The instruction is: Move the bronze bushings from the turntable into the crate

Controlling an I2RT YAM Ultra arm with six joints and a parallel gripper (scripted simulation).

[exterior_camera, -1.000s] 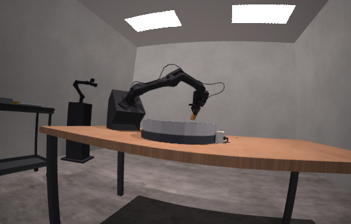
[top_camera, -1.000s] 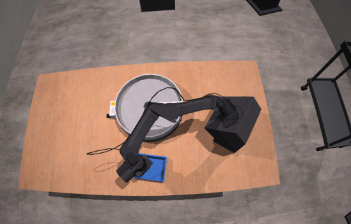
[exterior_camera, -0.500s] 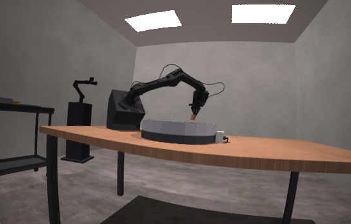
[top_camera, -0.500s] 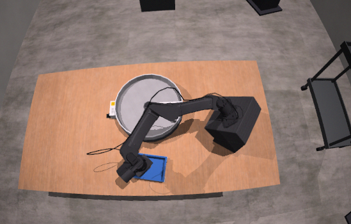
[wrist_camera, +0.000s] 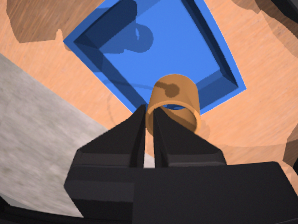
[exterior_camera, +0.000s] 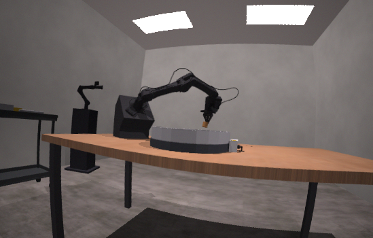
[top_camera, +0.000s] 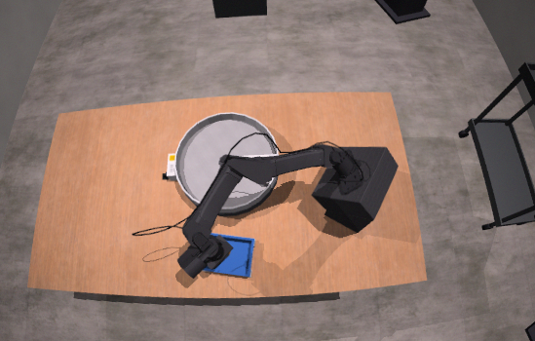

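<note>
The blue crate lies 20 mm behind my hand, 10 mm to the right of it and 120 mm below it. From my hand the other things lie so: round grey turntable (150 mm behind, 360 mm to the right, 100 mm below).
</note>
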